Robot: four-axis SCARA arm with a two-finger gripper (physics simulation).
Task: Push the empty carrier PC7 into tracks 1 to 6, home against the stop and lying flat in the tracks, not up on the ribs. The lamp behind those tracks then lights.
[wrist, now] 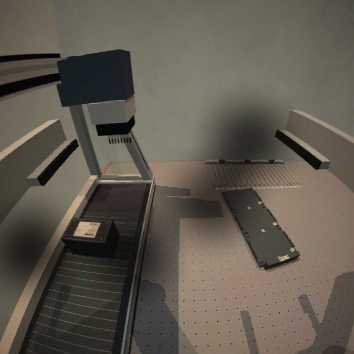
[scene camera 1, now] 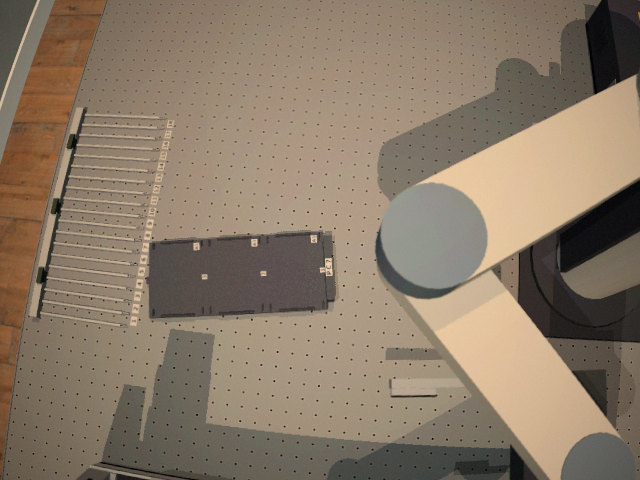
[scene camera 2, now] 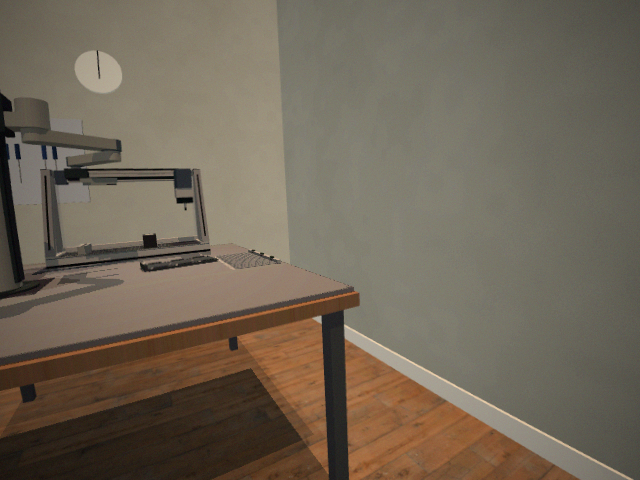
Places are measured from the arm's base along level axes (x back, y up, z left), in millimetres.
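Where they show: gripper, fingertip midpoint: (wrist: 179, 122) (scene camera 1: 388, 468) (scene camera 2: 117, 181); arm's base, origin of the base link: (scene camera 1: 588, 262).
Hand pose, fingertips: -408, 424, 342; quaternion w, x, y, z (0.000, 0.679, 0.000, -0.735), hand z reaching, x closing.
Each offset is from my fingertips to the centre of the thing, as dx, dy, dz. "spot": to the spot under its first point.
The dark flat carrier PC7 @(-238, -396, -252) (scene camera 1: 237, 294) (scene camera 2: 178, 262) (wrist: 257, 220) lies on the table, its front edge just outside the numbered mouths of tracks 1 to 6. In scene camera 1 its long sides slope slightly up to the right, while the ribs slope slightly down. The stop bar @(spot: -610, -395, -271) (scene camera 1: 47, 242) stands at the ribs' far end. The dark green lamp @(-610, -392, -207) (scene camera 1: 40, 274) behind the low-numbered tracks looks unlit. My gripper (wrist: 179, 122) is open and empty, high above the table and away from PC7. In scene camera 1 the forearm partly hides it.
A gantry with a blue-grey head @(spot: -328, +21, +123) (scene camera 2: 183, 178) (wrist: 95, 77) stands beside the tracks. A black box @(spot: -120, -321, +173) (scene camera 2: 149, 240) (wrist: 91, 246) sits on its ribbed bed. A small pale block @(spot: +193, -335, +143) (scene camera 2: 84, 249) is also there. My arm's elbow (scene camera 1: 434, 235) is right of PC7 in scene camera 1.
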